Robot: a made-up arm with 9 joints. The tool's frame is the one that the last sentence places. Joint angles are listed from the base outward.
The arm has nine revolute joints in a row. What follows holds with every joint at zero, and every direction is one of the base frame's. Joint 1 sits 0.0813 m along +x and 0.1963 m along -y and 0.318 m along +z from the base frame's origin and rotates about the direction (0.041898, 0.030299, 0.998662). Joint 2 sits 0.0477 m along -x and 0.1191 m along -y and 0.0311 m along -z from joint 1 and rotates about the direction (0.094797, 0.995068, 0.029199). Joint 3 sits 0.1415 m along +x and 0.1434 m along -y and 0.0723 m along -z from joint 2 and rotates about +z. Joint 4 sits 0.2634 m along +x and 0.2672 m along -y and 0.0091 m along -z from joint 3 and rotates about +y. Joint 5 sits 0.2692 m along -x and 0.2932 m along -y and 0.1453 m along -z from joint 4 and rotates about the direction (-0.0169, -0.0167, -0.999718). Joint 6 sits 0.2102 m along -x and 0.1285 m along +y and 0.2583 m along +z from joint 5 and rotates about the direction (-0.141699, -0.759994, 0.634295). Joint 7 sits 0.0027 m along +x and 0.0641 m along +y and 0.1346 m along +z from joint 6 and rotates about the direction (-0.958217, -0.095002, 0.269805). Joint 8 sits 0.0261 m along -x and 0.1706 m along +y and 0.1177 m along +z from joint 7 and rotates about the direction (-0.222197, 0.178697, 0.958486). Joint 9 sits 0.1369 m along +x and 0.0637 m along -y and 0.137 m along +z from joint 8 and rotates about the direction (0.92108, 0.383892, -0.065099). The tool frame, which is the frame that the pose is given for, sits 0.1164 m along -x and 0.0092 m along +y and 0.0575 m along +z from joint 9; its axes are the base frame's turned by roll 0.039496, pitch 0.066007 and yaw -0.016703 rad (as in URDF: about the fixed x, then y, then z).
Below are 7 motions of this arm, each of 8 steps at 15 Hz.
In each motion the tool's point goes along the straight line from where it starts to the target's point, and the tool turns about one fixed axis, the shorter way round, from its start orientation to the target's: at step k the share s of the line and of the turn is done. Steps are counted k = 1, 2, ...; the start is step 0. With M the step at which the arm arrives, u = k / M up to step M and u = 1 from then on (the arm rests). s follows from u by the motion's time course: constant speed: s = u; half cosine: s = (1 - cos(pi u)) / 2; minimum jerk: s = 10 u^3 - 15 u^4 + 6 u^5.
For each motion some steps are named. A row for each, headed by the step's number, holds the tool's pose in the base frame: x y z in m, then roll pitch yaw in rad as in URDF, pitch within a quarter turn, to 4 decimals.
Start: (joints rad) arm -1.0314 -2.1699 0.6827 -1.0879 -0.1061 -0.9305 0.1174 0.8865 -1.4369
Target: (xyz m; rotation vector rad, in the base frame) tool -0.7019 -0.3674 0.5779 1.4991 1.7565 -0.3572
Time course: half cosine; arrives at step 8
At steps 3, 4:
3: -0.5593 -0.3064 0.5658 2.5519 0.4717 0.9602
4: -0.5987 -0.3233 0.5692 2.5800 0.5673 1.1072

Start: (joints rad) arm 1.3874 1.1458 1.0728 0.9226 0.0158 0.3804 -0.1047 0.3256 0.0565
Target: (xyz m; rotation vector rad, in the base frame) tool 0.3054 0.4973 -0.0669 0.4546 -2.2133 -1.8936
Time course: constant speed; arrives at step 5
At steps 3, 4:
3: 0.3126 0.5451 0.0115 1.6458 0.0354 -2.7411
4: 0.3090 0.5212 -0.0277 1.6908 0.0432 -2.7609

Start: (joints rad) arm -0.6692 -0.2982 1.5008 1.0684 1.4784 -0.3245 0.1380 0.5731 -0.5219
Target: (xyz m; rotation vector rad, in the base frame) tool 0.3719 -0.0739 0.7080 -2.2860 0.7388 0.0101
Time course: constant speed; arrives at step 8
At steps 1, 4, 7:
1: 0.7310 -0.1722 0.5644 -1.7495 0.2366 -0.6925
4: 0.5771 -0.1301 0.6259 -2.0406 0.2156 -0.6310
7: 0.4232 -0.0879 0.6875 -2.3318 0.2127 -0.5661

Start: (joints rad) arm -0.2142 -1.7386 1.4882 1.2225 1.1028 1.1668 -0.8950 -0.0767 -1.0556
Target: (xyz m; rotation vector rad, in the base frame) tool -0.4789 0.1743 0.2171 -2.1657 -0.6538 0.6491
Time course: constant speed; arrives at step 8
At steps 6, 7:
6: -0.4485 0.1728 0.2770 -2.2773 0.0938 0.7791
7: -0.4637 0.1736 0.2470 -2.2398 0.1653 0.7421

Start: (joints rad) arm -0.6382 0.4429 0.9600 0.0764 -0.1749 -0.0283 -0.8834 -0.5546 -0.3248
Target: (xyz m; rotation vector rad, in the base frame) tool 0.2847 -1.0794 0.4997 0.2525 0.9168 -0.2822
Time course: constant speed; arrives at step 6
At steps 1, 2, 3, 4, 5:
1: 0.1357 -1.1318 0.5212 0.6693 0.9053 -0.0528
2: 0.1655 -1.1213 0.5169 0.5702 0.9160 -0.0839
3: 0.1953 -1.1108 0.5126 0.4694 0.9248 -0.1170
4: 0.2251 -1.1004 0.5083 0.3671 0.9314 -0.1517
5: 0.2549 -1.0899 0.5040 0.2637 0.9359 -0.1877

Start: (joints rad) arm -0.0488 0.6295 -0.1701 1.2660 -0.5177 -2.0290 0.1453 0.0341 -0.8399
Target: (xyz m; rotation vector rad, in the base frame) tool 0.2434 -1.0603 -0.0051 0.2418 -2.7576 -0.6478
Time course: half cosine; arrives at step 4
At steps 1, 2, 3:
1: 0.2625 -1.0431 0.0504 2.6069 -0.1867 -2.8381
2: 0.2546 -1.0502 0.0274 2.6242 -0.2133 -2.8648
3: 0.2467 -1.0574 0.0044 2.6423 -0.2394 -2.8921

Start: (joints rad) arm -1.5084 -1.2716 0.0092 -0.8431 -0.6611 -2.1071 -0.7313 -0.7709 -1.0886
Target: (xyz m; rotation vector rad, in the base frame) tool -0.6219 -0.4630 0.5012 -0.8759 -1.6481 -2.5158
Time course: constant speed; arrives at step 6
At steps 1, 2, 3, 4, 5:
1: -0.8232 -0.2764 0.5218 0.5114 0.1400 -2.8976
2: -0.7829 -0.3137 0.5177 0.6248 -0.0102 -2.9720
3: -0.7427 -0.3511 0.5136 0.7505 -0.1504 -3.0639
4: -0.7024 -0.3884 0.5095 0.8926 -0.2772 3.1072
5: -0.6622 -0.4257 0.5053 1.0549 -0.3860 2.9724

